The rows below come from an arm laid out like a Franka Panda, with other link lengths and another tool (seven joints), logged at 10 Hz.
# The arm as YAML. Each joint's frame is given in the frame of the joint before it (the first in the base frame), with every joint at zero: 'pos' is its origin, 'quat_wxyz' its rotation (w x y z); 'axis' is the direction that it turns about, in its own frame. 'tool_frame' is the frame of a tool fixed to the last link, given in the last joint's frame.
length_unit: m
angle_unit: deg
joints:
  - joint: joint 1
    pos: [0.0, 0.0, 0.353]
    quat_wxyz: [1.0, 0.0, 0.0, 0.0]
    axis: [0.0, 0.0, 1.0]
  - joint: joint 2
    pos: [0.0, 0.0, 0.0]
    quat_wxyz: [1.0, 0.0, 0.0, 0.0]
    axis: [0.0, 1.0, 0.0]
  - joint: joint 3
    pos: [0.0, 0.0, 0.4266]
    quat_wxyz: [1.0, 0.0, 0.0, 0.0]
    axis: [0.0, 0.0, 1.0]
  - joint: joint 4
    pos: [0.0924, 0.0, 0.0]
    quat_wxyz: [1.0, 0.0, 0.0, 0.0]
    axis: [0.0, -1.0, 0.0]
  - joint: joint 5
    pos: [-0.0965, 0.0, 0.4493]
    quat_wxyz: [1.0, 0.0, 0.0, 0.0]
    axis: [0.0, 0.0, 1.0]
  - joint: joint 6
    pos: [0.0, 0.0, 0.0]
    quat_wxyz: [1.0, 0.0, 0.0, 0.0]
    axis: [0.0, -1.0, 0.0]
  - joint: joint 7
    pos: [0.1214, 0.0, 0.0]
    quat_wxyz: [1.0, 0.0, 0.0, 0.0]
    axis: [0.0, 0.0, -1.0]
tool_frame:
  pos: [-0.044, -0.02, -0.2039]
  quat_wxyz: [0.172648, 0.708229, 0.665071, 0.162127]
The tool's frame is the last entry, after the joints.
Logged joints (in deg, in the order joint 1, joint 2, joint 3, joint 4, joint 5, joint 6, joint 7), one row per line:
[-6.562, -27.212, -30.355, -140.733, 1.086, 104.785, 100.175]
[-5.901, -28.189, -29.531, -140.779, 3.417, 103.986, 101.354]
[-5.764, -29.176, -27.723, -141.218, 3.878, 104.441, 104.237]
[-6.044, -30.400, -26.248, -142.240, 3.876, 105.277, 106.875]
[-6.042, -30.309, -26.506, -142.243, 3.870, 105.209, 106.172]
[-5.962, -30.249, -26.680, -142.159, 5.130, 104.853, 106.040]
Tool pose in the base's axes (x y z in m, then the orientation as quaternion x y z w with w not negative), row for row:
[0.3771, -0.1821, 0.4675, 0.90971, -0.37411, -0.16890, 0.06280]
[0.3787, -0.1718, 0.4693, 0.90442, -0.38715, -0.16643, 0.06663]
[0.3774, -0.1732, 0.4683, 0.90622, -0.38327, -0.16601, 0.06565]
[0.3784, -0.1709, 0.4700, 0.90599, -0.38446, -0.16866, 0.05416]
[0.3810, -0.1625, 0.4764, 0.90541, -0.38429, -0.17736, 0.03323]
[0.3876, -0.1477, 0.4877, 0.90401, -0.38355, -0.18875, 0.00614]
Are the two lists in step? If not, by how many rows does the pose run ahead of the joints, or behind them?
The pose runs 2 rows ahead of the joints: the pose in row i belongs to the joints in row i + 2.
